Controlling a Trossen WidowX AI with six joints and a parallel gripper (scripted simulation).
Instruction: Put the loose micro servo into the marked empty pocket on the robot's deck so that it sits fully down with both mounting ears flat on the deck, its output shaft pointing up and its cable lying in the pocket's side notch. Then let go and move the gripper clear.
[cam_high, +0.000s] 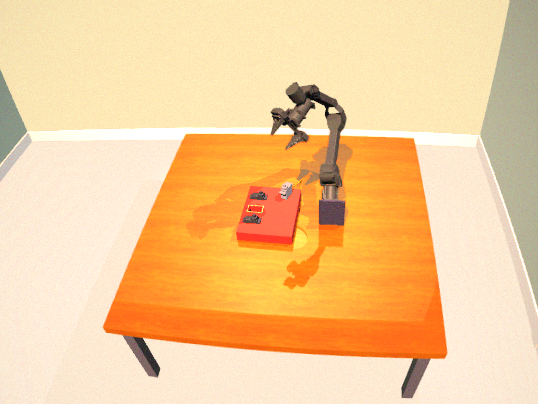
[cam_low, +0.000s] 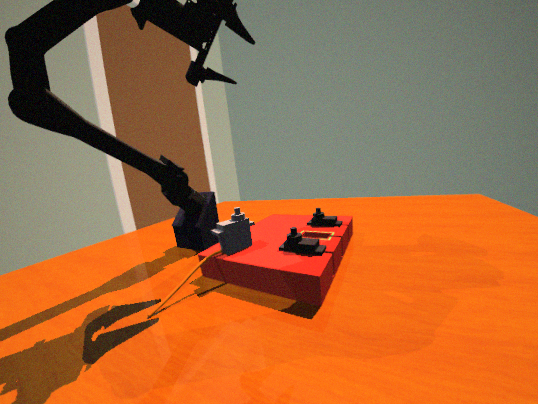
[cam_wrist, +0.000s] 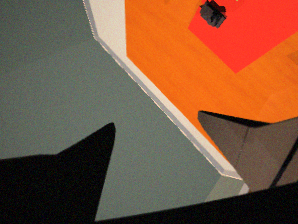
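Now: gripper tip 41 cm above the red deck, 2 cm to the left of it and 2 cm short of it.
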